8 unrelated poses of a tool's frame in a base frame.
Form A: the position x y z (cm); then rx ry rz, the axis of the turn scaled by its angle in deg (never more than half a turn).
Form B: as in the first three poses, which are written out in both.
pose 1, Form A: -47.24 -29.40 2.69 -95.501 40.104 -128.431
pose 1, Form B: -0.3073 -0.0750 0.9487 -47.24; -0.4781 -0.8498 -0.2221 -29.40; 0.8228 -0.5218 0.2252 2.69; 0 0 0 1
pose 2, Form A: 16.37 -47.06 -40.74 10.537 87.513 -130.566
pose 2, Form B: -0.9155 0.3882 0.1056 16.37; -0.2452 -0.3303 -0.9115 -47.06; -0.3189 -0.8603 0.3976 -40.74; 0 0 0 1
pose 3, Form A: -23.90 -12.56 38.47 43.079 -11.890 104.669
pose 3, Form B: -0.2026 -0.8969 0.3931 -23.90; 0.7859 -0.3884 -0.4812 -12.56; 0.5842 0.2114 0.7836 38.47; 0 0 0 1
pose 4, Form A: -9.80 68.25 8.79 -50.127 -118.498 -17.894
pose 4, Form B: -0.3971 0.6835 -0.6125 -9.80; 0.4721 0.7244 0.5023 68.25; 0.7870 -0.0898 -0.6103 8.79; 0 0 0 1
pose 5, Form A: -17.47 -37.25 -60.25 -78.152 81.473 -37.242
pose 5, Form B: 0.1579 -0.3938 0.9055 -17.47; -0.9425 0.2136 0.2572 -37.25; -0.2947 -0.8940 -0.3374 -60.25; 0 0 0 1
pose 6, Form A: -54.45 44.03 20.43 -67.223 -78.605 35.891
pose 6, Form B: 0.1693 0.2788 -0.9453 -54.45; 0.8969 0.3539 0.2650 44.03; 0.4085 -0.8927 -0.1902 20.43; 0 0 0 1
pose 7, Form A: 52.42 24.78 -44.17 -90.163 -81.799 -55.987
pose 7, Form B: 0.0726 0.9967 0.0373 52.42; 0.3955 -0.0631 0.9163 24.78; 0.9156 -0.0518 -0.3988 -44.17; 0 0 0 1
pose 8, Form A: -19.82 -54.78 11.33 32.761 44.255 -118.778
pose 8, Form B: -0.5514 0.8255 -0.1203 -19.82; -0.5456 -0.4659 -0.6966 -54.78; -0.6312 -0.3185 0.7073 11.33; 0 0 0 1
